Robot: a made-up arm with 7 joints.
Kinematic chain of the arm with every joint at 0, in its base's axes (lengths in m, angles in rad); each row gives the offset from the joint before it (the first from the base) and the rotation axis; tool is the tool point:
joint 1: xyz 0 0.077 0 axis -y
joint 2: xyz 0 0.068 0 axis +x
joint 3: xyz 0 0 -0.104 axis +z
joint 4: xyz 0 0 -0.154 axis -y
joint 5: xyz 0 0 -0.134 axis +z
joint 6: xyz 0 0 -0.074 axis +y
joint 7: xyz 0 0 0 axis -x
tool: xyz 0 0 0
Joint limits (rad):
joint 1: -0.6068..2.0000
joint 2: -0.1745..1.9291
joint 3: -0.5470..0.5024
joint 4: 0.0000..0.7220
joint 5: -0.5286..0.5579
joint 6: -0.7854..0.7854
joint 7: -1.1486..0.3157
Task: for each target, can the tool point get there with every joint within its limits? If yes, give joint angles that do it. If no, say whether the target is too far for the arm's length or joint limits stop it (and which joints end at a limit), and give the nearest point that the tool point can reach.
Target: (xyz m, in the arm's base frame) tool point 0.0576 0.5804 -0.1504
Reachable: yes | joints 0.1465 1.2417 -0.2262 0.1736 0.2346 -0.5983 -0.2680
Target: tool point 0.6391 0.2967 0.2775
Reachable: no: too far | nearest point 0.4177 0.2441 0.1813 | short by 0.247 m
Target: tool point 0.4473 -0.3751 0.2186
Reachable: no: too far | nearest point 0.3706 0.0027 0.1811 | short by 0.387 m
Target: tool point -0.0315 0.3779 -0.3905
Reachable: yes | joints -0.2950 0.5865 -0.2116 0.4225 -0.1222 -0.4578 -0.9107
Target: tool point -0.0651 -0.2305 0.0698
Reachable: no: joint limits stop it (at a limit: joint 1, joint 2, joint 3, joint 4) | nearest point 0.3107 0.0027 0.2713 | short by 0.486 m
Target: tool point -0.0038 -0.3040 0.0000
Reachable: no: joint limits stop it (at a limit: joint 1, joint 2, joint 3, joint 4) | nearest point -0.1290 0.0027 -0.3918 | short by 0.513 m
